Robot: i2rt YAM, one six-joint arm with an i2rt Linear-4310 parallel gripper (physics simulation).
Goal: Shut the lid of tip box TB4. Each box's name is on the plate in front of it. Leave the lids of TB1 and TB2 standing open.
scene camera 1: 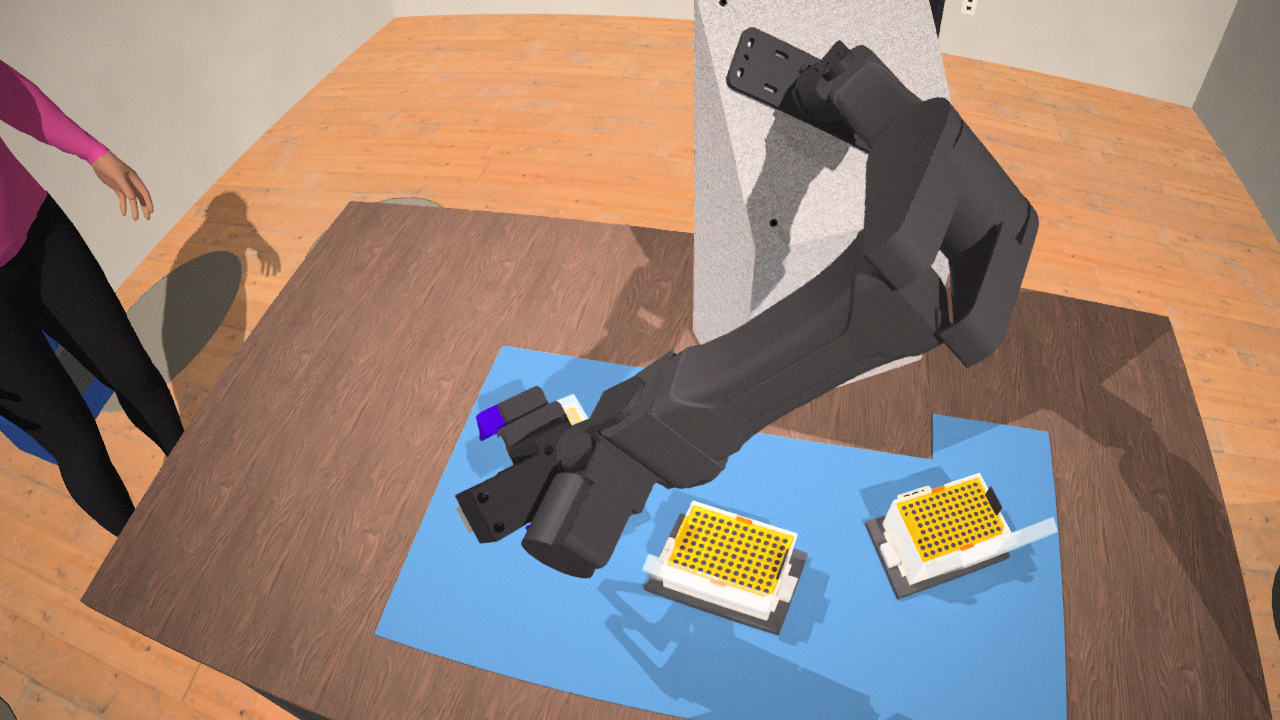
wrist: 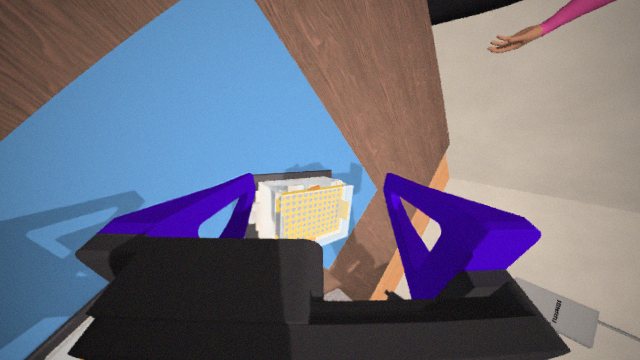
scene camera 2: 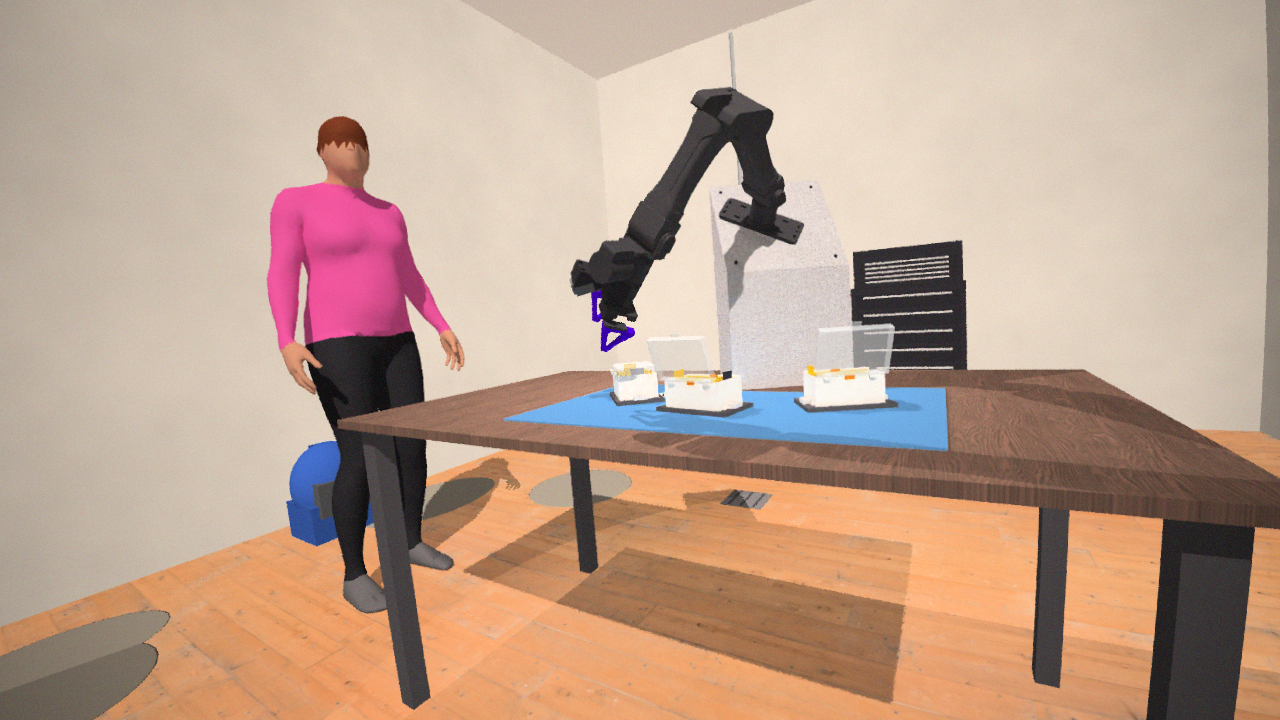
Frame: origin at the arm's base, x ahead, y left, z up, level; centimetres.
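Seen in the pictures: gripper, fingertip midpoint: (wrist: pixel 319 180) (scene camera 2: pixel 599 335); arm's base, link origin: (scene camera 1: pixel 817 94) (scene camera 2: pixel 760 221).
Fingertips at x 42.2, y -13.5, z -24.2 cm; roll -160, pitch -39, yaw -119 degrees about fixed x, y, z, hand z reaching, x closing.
Observation:
Offsets run from my fingertips to a thing's top centre. "*": to the spot under its first point. Level surfaces: height alone.
The leftmost tip box @(dx -11.3, dy -0.9, dz -7.5 cm) (scene camera 1: pixel 573 411) (scene camera 2: pixel 634 385) (wrist: pixel 311 215) holds a yellow rack, and a clear lid looks to lie shut over it; the arm hides most of it in scene camera 1. The middle box @(dx -9.1, dy +20.7, dz -8.6 cm) (scene camera 1: pixel 732 550) (scene camera 2: pixel 702 394) has its clear lid @(* dx +0.0, dy +22.3, dz -3.6 cm) (scene camera 2: pixel 678 353) standing open. The right box @(dx -23.0, dy +41.2, dz -8.6 cm) (scene camera 1: pixel 953 519) (scene camera 2: pixel 844 389) has its clear lid @(dx -17.2, dy +46.5, dz +0.2 cm) (scene camera 1: pixel 1031 534) (scene camera 2: pixel 872 347) standing open. The names on the plates cannot be read. My gripper (scene camera 1: pixel 509 474) (scene camera 2: pixel 600 334) (wrist: pixel 319 180) is open and empty, with purple fingers, above and apart from the leftmost box.
The boxes stand on a blue mat @(dz -15.2 cm) (scene camera 1: pixel 501 608) (scene camera 2: pixel 921 420) (wrist: pixel 200 100) on the wooden table @(dz -15.5 cm) (scene camera 1: pixel 402 295) (scene camera 2: pixel 1029 411). The arm's grey pedestal (scene camera 1: pixel 720 223) (scene camera 2: pixel 778 313) stands behind. A person (scene camera 2: pixel 353 268) stands beyond the table's left side.

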